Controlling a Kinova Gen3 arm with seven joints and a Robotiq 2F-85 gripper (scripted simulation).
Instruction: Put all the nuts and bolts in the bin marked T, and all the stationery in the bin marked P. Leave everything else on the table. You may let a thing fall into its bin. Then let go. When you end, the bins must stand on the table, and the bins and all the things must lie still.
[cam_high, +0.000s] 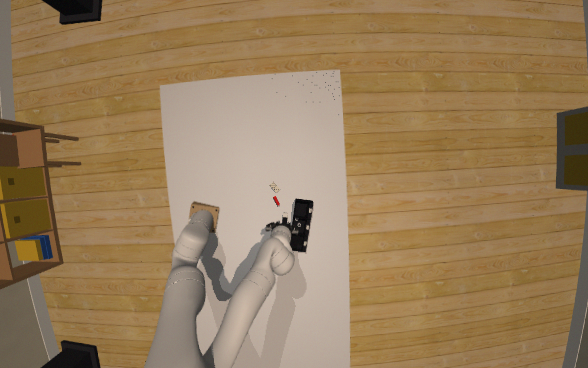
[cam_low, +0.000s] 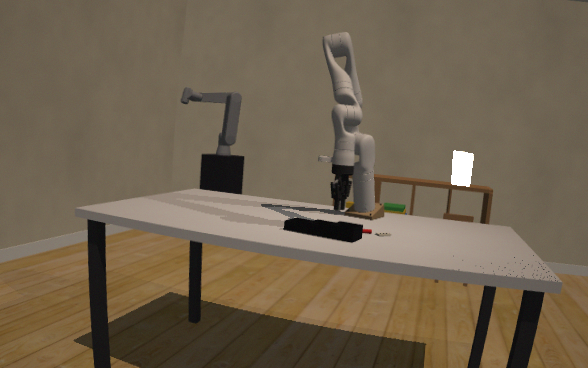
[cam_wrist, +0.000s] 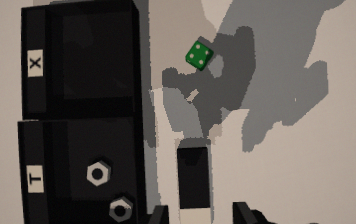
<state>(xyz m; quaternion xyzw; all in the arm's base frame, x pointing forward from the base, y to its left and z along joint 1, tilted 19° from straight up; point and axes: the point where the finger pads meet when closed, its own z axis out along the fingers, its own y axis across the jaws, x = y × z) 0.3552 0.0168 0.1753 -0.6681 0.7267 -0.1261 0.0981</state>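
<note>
Right now the black eraser is 1 cm to the left of my hand and 9 cm below it. The rest, counted from my hand: black double bin: 8 cm ahead, 3 cm to the right, 7 cm below; then red battery: 4 cm behind, 9 cm to the left, 9 cm below; then green die: 2 cm behind, 10 cm to the right, 8 cm below.
</note>
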